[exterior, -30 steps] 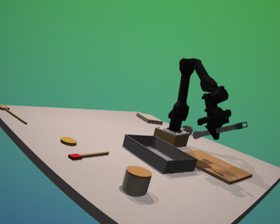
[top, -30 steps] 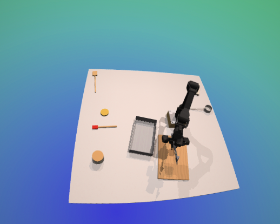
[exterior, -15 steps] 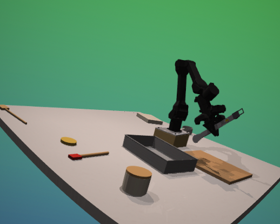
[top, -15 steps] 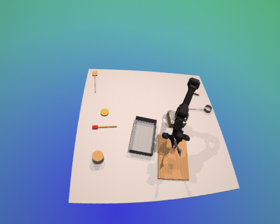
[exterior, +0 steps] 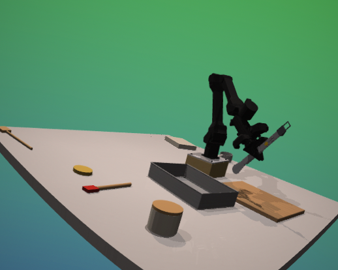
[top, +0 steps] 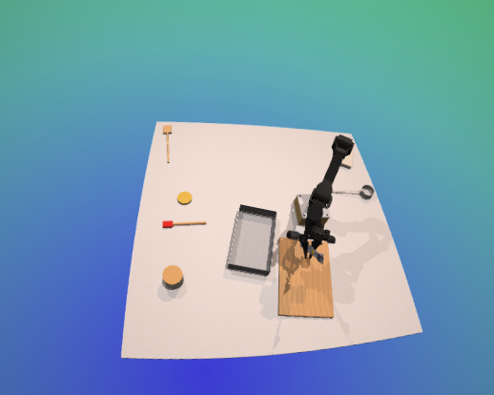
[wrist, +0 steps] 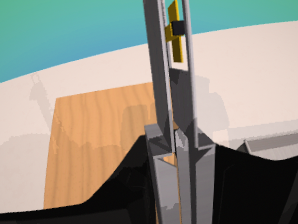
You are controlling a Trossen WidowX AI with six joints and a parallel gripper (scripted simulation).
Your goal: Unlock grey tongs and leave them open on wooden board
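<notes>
The wooden board is 160 mm below my gripper tip, 40 mm behind it and 10 mm to the left of it. The rest, counted from my gripper tip: yellow lock piece (70 mm above); lidded grey jar (520 mm ahead, 130 mm below, 80 mm to the left); roasting tin (200 mm ahead, 140 mm to the right, 140 mm below).
</notes>
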